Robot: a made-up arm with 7 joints.
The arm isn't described. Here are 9 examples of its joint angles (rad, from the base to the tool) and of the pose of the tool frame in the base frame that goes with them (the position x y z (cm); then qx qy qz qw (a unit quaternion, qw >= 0)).
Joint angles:
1: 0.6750 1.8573 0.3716 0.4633 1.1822 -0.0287 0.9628
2: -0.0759 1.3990 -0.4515 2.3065 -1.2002 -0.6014 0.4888
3: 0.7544 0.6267 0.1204 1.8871 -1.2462 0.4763 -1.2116
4: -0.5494 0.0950 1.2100 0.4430 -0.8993 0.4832 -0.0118
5: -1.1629 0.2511 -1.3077 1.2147 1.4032 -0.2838 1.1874
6: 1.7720 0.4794 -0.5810 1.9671 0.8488 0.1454 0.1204
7: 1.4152 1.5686 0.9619 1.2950 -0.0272 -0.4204 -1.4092
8: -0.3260 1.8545 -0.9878 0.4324 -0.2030 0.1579 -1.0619
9: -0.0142 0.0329 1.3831 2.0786 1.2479 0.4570 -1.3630
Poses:
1: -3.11 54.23 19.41 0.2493 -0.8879 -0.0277 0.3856
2: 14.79 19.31 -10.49 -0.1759 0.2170 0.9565 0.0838
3: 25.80 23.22 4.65 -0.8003 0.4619 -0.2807 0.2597
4: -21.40 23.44 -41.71 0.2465 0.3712 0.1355 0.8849
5: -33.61 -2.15 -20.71 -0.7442 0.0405 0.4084 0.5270
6: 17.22 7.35 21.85 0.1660 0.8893 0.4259 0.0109
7: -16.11 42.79 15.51 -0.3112 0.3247 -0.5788 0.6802
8: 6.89 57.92 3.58 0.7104 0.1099 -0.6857 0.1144
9: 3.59 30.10 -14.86 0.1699 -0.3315 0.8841 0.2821
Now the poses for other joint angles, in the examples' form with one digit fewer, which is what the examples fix.
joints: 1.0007 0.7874 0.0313 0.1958 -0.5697 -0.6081 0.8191
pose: 31.9 44.9 -15.0 0.159 -0.490 -0.428 0.743
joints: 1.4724 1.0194 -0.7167 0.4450 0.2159 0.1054 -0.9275
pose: 31.3 46.9 4.5 0.718 -0.509 0.310 0.359
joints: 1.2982 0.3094 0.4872 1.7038 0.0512 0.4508 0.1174
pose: 24.1 27.1 14.5 0.106 -0.946 0.182 0.246
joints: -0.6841 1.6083 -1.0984 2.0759 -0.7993 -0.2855 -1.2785
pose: -3.9 25.8 -19.5 -0.040 -0.693 -0.549 0.466
